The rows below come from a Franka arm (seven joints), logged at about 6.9 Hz.
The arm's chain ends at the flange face. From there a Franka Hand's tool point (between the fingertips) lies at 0.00 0.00 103.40 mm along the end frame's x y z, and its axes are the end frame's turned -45 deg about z.
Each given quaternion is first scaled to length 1.
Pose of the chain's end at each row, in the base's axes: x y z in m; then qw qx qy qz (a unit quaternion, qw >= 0):
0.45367, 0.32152, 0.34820, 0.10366, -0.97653, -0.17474, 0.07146
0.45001, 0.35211, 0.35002, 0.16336, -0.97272, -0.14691, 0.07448
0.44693, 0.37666, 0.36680, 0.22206, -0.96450, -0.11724, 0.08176
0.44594, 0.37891, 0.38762, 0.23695, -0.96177, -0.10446, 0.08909
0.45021, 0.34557, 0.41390, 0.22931, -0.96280, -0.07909, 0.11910
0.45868, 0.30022, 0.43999, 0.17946, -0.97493, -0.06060, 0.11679
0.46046, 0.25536, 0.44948, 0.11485, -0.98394, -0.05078, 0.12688
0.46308, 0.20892, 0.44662, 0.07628, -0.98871, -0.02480, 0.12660
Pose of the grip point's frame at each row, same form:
0.43549, 0.33987, 0.24808, 0.12312, -0.83533, -0.53514, 0.02635
0.43006, 0.38271, 0.25329, 0.17943, -0.84246, -0.50797, 0.00630
0.42524, 0.41897, 0.27498, 0.23644, -0.84622, -0.47741, -0.00944
0.42310, 0.42411, 0.29747, 0.25301, -0.84859, -0.46456, -0.00837
0.42275, 0.38928, 0.32431, 0.25743, -0.85924, -0.44152, 0.02228
0.43288, 0.33494, 0.34607, 0.21049, -0.87752, -0.42908, 0.03922
0.43344, 0.27740, 0.35214, 0.15466, -0.88961, -0.42345, 0.07327
0.43680, 0.22387, 0.34774, 0.11892, -0.90395, -0.40127, 0.08777

